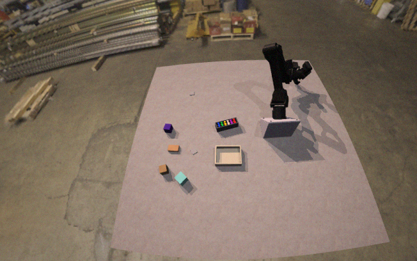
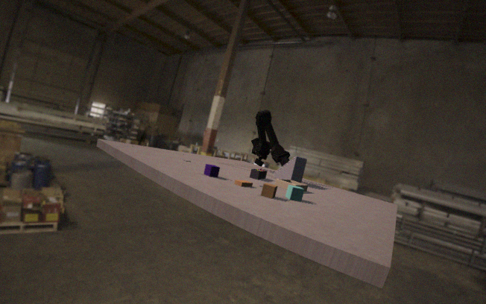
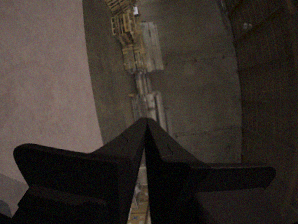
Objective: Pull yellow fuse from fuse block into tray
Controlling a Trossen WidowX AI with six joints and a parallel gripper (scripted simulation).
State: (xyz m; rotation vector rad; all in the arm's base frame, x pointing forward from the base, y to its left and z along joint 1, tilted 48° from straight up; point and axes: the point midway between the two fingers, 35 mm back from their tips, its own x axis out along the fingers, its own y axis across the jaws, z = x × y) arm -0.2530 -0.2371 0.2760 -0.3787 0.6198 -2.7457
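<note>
Now: the yellow fuse 58 cm ahead of my gripper tip, 39 cm to the left of it and 8 cm below it. The rest, counted from my gripper tip: beige tray 57 cm to the left, 56 cm ahead, 11 cm below.
</note>
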